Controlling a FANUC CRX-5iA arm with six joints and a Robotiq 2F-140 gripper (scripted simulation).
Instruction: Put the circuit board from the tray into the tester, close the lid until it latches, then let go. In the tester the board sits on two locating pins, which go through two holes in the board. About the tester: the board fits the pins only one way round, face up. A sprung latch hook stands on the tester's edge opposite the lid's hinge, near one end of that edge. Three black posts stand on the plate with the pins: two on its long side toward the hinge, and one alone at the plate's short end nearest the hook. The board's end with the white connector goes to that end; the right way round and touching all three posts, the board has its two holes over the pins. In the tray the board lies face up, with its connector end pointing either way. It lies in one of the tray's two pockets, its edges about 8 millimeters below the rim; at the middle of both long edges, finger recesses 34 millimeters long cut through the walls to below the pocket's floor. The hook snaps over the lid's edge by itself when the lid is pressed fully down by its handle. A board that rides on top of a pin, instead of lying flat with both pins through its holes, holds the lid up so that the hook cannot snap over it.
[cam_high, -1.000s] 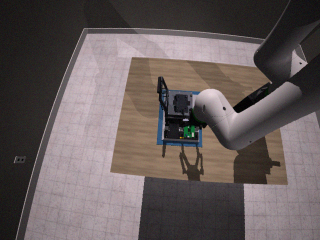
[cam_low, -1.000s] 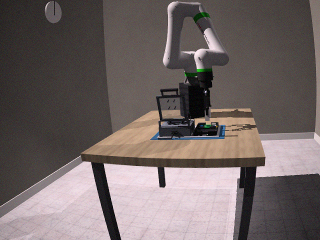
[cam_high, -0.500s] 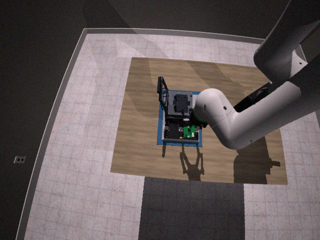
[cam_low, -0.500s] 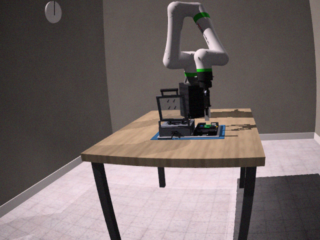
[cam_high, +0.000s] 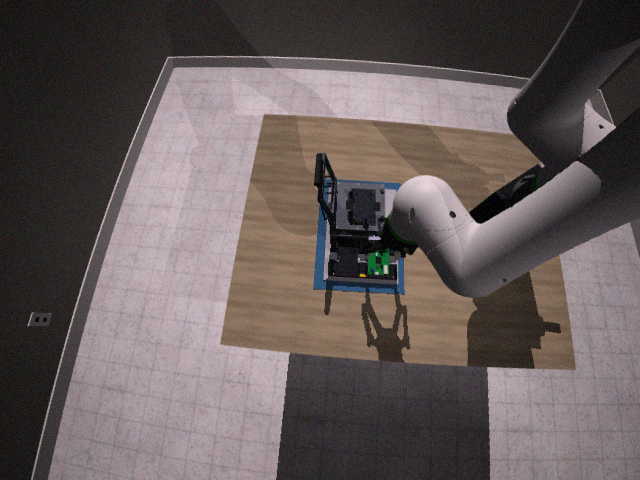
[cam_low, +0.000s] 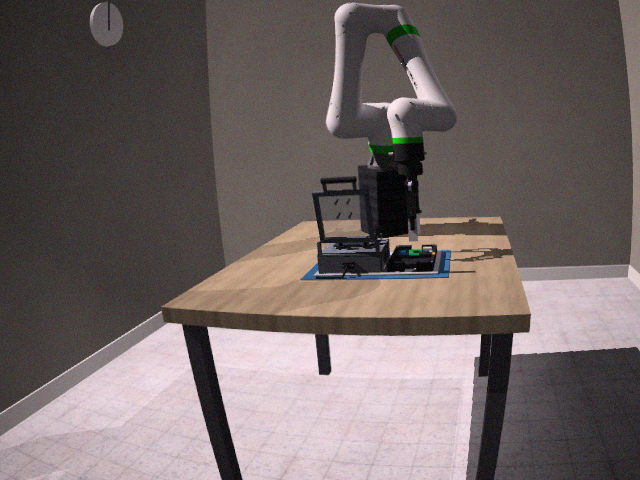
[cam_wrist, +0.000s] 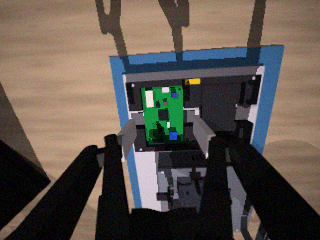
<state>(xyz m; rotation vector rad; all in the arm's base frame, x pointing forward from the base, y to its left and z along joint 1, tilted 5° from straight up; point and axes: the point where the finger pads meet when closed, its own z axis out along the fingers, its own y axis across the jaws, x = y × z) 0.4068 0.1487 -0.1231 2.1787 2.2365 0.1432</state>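
My gripper is now 70 mm above the green circuit board. The rest, counted from my hand: lid (190 mm ahead, 170 mm to the right, 90 mm above); then tester (130 mm to the right, 90 mm ahead, 20 mm above).
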